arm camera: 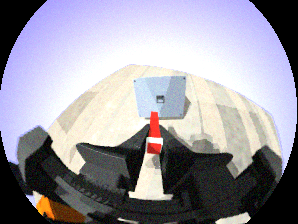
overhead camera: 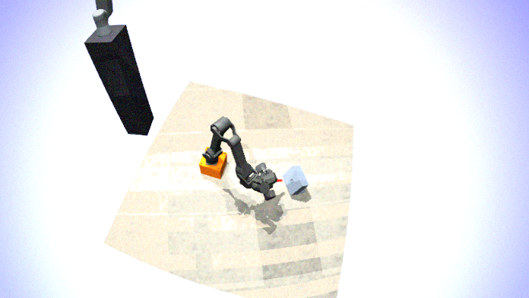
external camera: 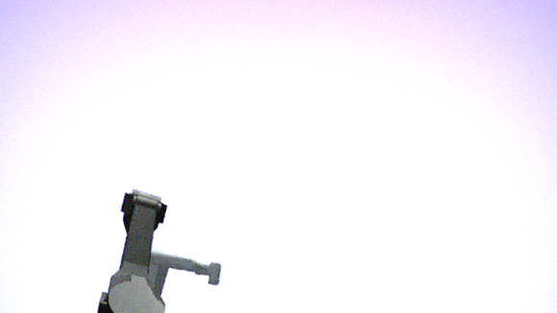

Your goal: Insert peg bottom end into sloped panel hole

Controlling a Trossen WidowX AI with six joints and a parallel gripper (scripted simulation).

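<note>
My gripper tip is 120 mm short of the sloped panel, 30 mm to the right of it and 50 mm above it. From my gripper tip the other things lie so: red peg (10 mm behind, 10 mm to the right, 10 mm above).
</note>
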